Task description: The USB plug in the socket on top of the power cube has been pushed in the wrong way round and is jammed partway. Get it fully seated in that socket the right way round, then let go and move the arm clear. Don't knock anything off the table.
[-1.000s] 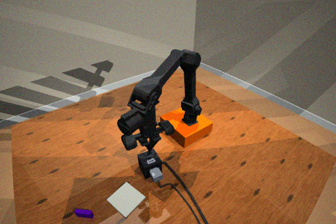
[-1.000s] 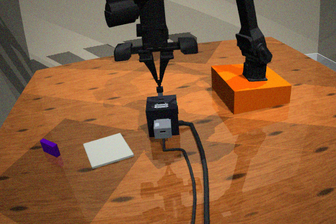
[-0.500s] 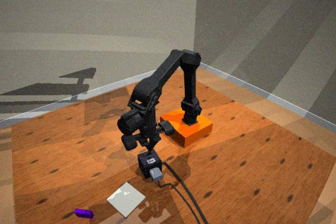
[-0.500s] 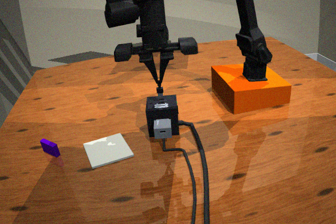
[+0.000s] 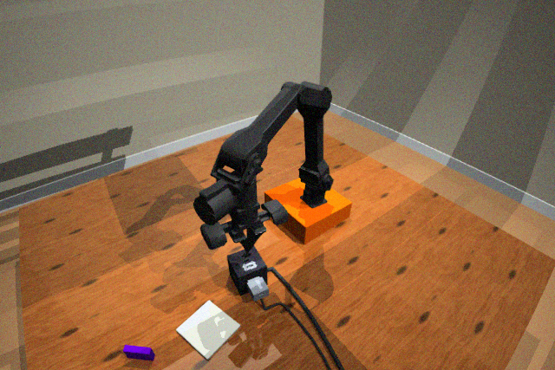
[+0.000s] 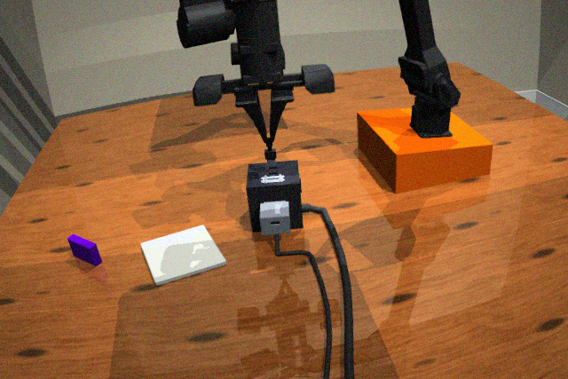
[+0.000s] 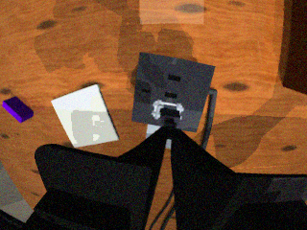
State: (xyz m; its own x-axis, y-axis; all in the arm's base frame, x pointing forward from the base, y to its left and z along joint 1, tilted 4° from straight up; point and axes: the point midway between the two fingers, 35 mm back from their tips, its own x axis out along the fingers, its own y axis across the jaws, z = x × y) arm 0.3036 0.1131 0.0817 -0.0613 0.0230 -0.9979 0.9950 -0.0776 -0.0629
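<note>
Now: the silver-framed socket 60 mm below my gripper tip. Also, from my gripper tip: dark USB plug: 20 mm below; then white pad: 150 mm ahead, 130 mm below, 60 mm to the left; then purple block: 310 mm ahead, 110 mm below, 50 mm to the left.
</note>
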